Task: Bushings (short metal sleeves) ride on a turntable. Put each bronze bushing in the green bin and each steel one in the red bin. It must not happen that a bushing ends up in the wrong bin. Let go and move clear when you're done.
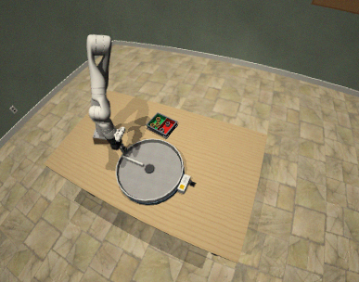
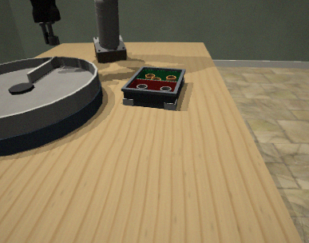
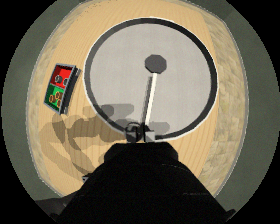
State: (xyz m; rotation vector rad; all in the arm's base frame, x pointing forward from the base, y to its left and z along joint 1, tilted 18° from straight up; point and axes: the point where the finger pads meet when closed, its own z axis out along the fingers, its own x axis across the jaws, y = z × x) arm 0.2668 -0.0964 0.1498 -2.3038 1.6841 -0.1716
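Now: hand 30 mm short of the bin, 360 mm to the right of it and 130 mm above it. Round my hand: grey turntable (180 mm ahead, 10 mm to the left, 100 mm below).
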